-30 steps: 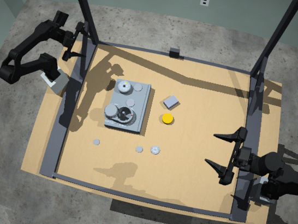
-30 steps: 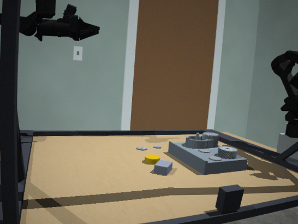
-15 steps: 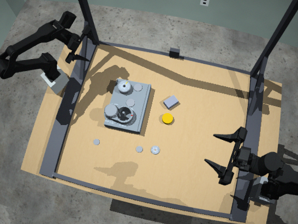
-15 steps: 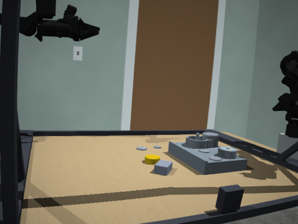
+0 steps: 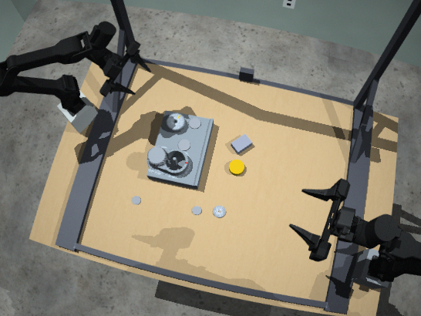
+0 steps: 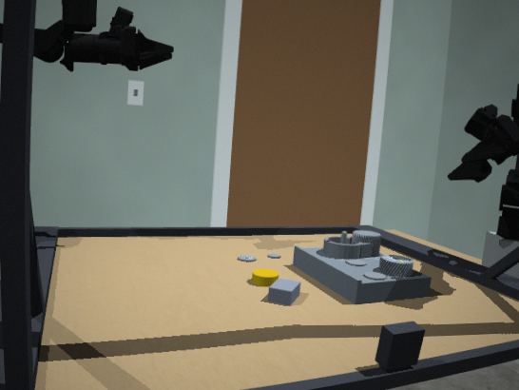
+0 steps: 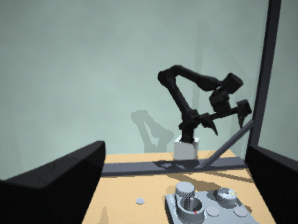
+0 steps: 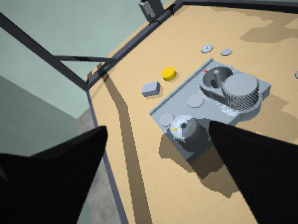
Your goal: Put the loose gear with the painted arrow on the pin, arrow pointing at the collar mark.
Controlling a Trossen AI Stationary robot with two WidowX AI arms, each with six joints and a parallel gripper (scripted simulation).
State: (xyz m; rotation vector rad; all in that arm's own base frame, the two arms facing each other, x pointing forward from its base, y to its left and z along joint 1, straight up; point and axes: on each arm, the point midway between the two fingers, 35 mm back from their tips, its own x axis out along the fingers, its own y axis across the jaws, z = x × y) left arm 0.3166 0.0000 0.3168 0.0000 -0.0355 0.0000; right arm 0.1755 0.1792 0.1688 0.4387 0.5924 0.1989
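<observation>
Now: the gear 21 cm below my right hand and 13 cm to the left of it. From my right hand the other things lie so: grey block (35 cm to the left, 25 cm below, 6 cm behind); yellow disc (37 cm to the left, 25 cm below, 2 cm ahead); small grey disc (28 cm ahead, 26 cm below, 14 cm to the left).
</observation>
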